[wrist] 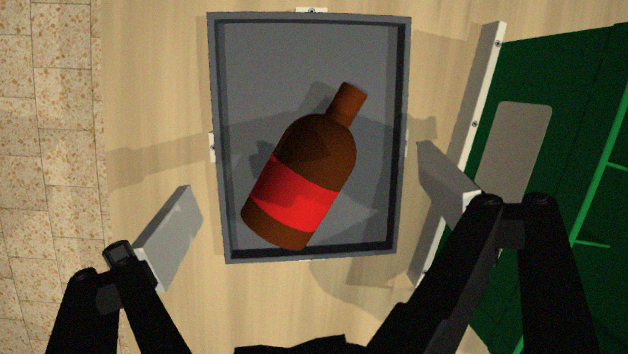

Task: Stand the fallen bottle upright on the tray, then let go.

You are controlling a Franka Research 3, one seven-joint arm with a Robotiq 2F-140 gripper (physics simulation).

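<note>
A brown bottle point(302, 175) with a red label lies on its side inside the dark grey tray point(216, 100). Its neck points to the upper right of the view and its base to the lower left, near the tray's lower wall. My gripper point(304, 183) is wide open and empty. Its two fingertips show on either side of the tray, left and right of the bottle's lower part, and stand apart from the bottle. The gripper appears to be above the tray; the exact height cannot be told.
A green compartment box point(530, 65) with a grey-brown patch stands to the right, behind a white strip point(482, 92). The right finger is near this strip. The wooden table point(155, 75) lies around the tray, and its left edge meets a tiled floor point(60, 100).
</note>
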